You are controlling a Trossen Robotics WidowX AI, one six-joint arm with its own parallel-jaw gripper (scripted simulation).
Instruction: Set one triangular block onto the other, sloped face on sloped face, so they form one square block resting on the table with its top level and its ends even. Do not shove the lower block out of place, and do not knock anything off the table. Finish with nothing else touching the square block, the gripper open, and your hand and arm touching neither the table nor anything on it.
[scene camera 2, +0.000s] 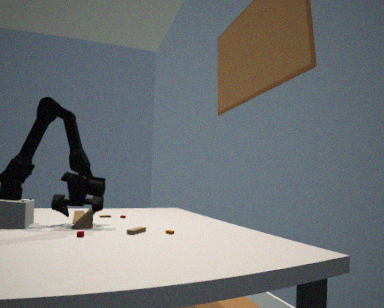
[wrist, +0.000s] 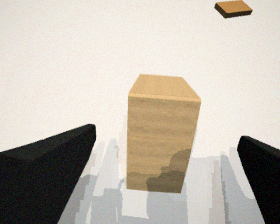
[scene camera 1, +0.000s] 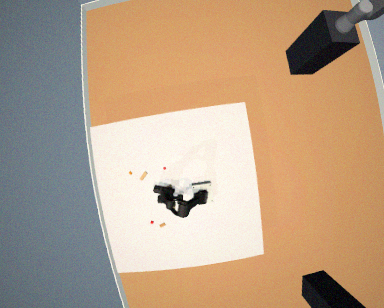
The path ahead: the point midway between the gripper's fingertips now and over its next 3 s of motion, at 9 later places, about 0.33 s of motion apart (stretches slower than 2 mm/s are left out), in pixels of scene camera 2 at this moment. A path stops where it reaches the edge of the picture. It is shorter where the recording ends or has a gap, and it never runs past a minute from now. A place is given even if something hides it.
The gripper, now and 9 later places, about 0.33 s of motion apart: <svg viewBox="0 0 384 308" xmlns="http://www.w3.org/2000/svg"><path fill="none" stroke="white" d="M80 216L79 219L79 218L80 210L80 199L80 196L78 197L77 199L77 199L77 199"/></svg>
